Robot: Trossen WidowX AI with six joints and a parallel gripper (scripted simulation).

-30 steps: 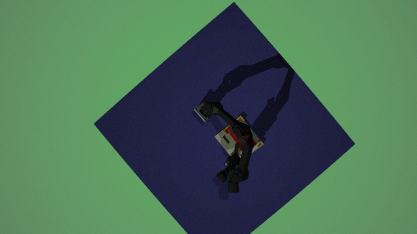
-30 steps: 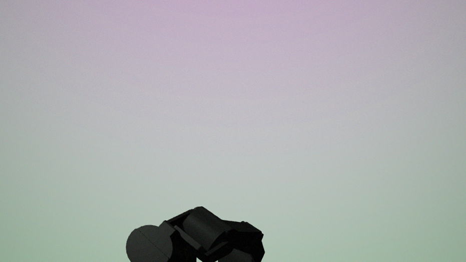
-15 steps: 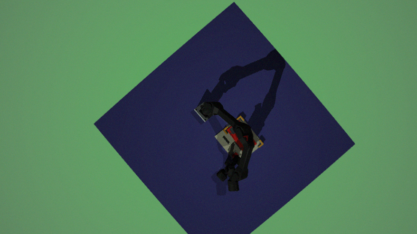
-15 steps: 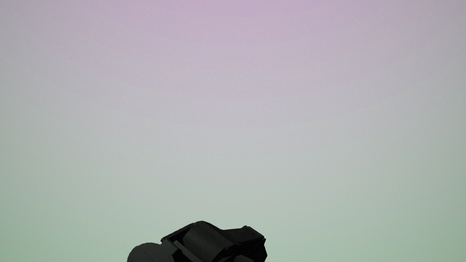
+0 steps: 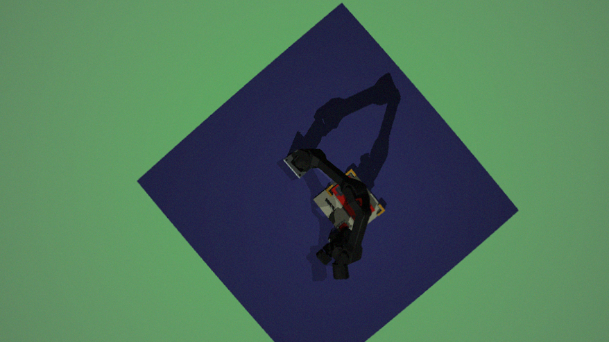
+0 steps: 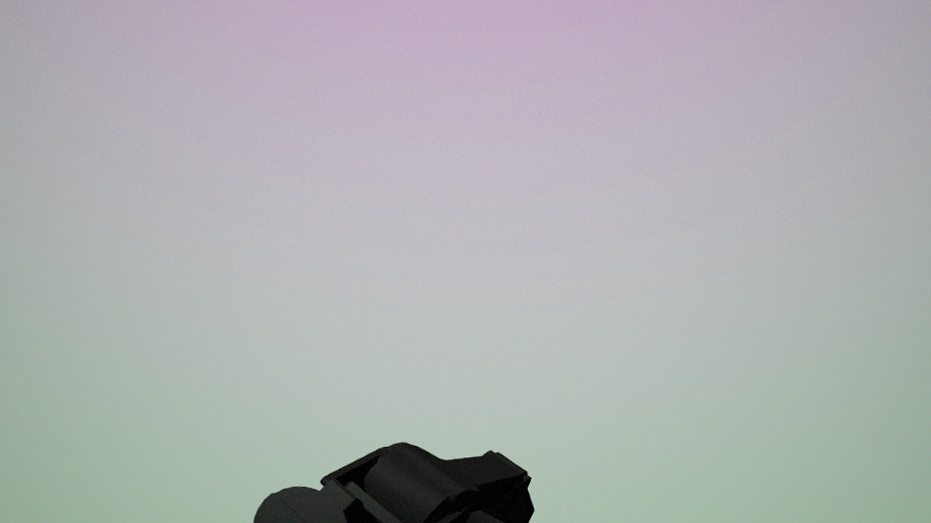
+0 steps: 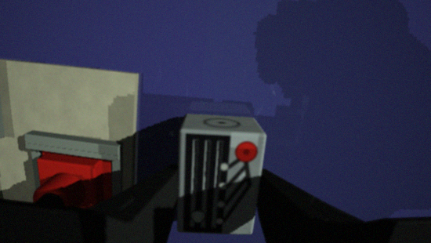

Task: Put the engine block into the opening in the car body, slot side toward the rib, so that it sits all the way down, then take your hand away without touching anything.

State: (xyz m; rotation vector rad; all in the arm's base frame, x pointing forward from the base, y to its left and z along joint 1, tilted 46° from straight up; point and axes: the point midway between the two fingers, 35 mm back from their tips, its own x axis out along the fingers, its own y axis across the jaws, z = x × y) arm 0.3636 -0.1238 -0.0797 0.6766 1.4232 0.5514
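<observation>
My gripper tip is 6 cm past the grey fixture, 18 cm to the right of it and 1 cm above it. The rest, counted from my gripper tip: grey engine block (1 cm below).
</observation>
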